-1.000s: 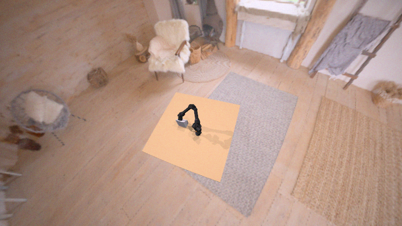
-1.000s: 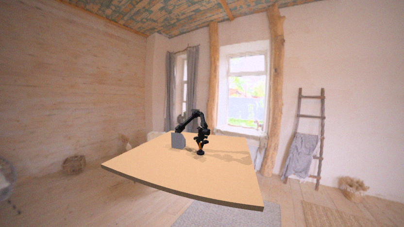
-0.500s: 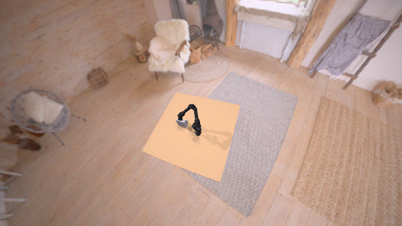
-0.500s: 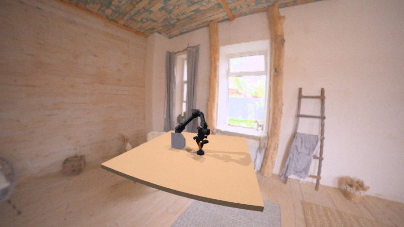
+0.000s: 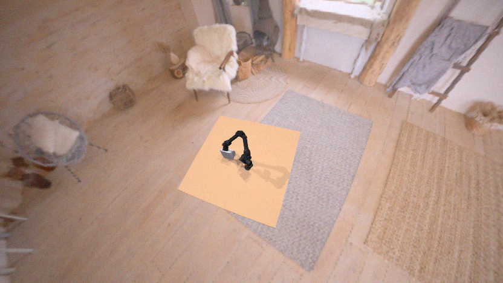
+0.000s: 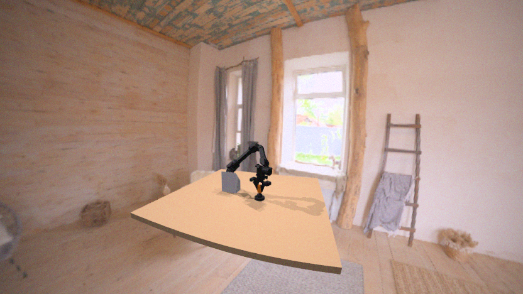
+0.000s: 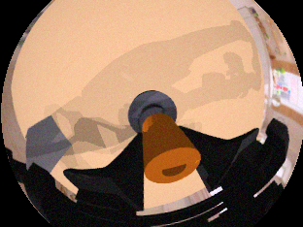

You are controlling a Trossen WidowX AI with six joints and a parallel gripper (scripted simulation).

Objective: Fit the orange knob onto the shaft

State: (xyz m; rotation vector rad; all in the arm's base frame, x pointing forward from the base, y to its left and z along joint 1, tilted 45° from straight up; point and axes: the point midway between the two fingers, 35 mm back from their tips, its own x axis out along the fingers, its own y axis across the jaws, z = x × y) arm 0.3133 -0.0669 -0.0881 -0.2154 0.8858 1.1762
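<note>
Right now the orange knob is 20 mm above my gripper tip. Also, from my gripper tip: dark round pedestal 40 mm below.
</note>
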